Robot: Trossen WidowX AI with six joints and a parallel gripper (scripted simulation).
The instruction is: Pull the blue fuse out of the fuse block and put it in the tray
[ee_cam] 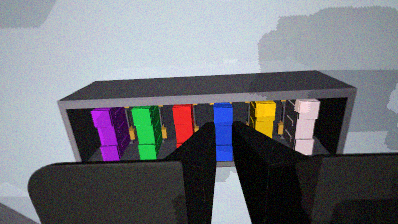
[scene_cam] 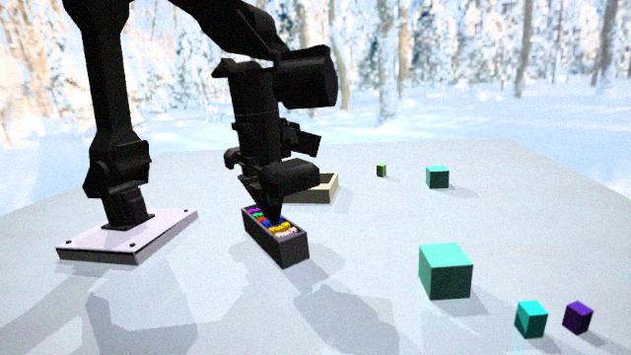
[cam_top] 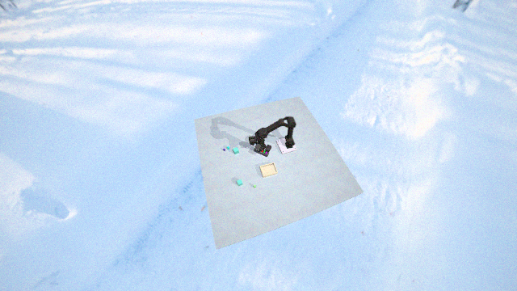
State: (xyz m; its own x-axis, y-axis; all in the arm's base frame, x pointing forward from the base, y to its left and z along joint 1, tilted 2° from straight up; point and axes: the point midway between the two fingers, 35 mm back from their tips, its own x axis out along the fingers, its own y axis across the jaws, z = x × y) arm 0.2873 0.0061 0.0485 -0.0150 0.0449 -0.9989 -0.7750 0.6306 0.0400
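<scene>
My gripper tip is 20 mm past the red fuse, 10 mm to the right of it and 10 mm above it. The rest, counted from my gripper tip: tan tray 200 mm to the left, 30 mm below, 30 mm behind; blue fuse 10 mm below; yellow fuse 20 mm ahead, 10 mm to the right, 10 mm below.
</scene>
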